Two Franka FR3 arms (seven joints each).
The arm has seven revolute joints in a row. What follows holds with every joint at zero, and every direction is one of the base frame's.
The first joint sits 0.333 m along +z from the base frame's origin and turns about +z.
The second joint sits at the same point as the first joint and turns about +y.
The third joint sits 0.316 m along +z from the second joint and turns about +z.
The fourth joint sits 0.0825 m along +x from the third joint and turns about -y.
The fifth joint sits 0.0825 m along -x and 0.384 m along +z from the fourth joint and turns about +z.
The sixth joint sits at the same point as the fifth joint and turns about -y.
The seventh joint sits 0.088 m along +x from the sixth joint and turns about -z.
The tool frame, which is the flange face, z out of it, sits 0.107 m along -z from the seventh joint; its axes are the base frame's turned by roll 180, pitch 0 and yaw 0 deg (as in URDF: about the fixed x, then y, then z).
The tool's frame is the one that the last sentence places.
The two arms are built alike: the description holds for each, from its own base.
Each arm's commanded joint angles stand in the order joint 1, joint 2, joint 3, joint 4, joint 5, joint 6, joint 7.
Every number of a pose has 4 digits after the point.
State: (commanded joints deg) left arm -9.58 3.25 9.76 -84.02 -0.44 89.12 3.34; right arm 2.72 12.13 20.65 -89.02 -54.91 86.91 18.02
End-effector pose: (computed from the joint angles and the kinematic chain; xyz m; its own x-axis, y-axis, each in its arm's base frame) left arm 0.5711 -0.0022 0.6409 0.9979 -0.0558 0.0329 -0.0557 -0.9984 -0.0039; right arm 0.5992 0.1365 0.5531 0.9841 0.1747 0.0323 0.0823 -0.6092 0.7887
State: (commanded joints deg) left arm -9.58 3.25 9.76 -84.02 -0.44 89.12 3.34; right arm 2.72 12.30 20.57 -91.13 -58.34 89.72 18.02
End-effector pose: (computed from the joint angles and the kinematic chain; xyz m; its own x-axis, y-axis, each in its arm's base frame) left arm 0.5711 -0.0022 0.6409 0.9979 -0.0558 0.0329 -0.0557 -0.9984 -0.0039; right arm 0.6036 0.1380 0.5408 0.9734 0.2266 0.0334 0.1034 -0.5649 0.8187
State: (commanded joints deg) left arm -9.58 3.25 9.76 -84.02 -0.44 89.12 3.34; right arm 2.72 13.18 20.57 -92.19 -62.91 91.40 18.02
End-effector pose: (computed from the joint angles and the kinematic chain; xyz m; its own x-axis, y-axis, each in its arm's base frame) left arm 0.5711 -0.0022 0.6409 0.9979 -0.0558 0.0329 -0.0557 -0.9984 -0.0039; right arm 0.6106 0.1378 0.5302 0.9622 0.2711 0.0281 0.1170 -0.5040 0.8557
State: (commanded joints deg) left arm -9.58 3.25 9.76 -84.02 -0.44 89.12 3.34; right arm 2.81 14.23 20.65 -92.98 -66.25 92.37 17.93
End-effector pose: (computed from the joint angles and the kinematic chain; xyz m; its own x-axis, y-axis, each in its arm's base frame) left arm 0.5711 -0.0022 0.6409 0.9979 -0.0558 0.0329 -0.0557 -0.9984 -0.0039; right arm 0.6161 0.1395 0.5178 0.9523 0.3050 0.0106 0.1361 -0.4558 0.8796
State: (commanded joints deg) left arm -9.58 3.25 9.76 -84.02 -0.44 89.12 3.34; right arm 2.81 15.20 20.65 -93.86 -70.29 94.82 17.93
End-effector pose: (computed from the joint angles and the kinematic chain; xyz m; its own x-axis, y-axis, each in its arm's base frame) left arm 0.5711 -0.0022 0.6409 0.9979 -0.0558 0.0329 -0.0557 -0.9984 -0.0039; right arm 0.6233 0.1427 0.5066 0.9327 0.3605 0.0035 0.1524 -0.4029 0.9024
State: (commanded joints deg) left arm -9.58 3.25 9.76 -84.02 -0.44 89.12 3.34; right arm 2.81 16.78 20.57 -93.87 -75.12 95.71 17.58
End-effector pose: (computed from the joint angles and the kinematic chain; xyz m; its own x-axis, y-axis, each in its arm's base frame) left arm 0.5711 -0.0022 0.6409 0.9979 -0.0558 0.0329 -0.0557 -0.9984 -0.0039; right arm 0.6326 0.1422 0.4963 0.9169 0.3987 -0.0193 0.1641 -0.3324 0.9287
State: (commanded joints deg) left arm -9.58 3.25 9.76 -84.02 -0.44 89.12 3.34; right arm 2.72 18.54 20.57 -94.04 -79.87 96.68 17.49
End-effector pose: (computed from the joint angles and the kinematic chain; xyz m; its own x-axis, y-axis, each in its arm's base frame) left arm 0.5711 -0.0022 0.6409 0.9979 -0.0558 0.0329 -0.0557 -0.9984 -0.0039; right arm 0.6417 0.1423 0.4822 0.8989 0.4357 -0.0466 0.1766 -0.2627 0.9486
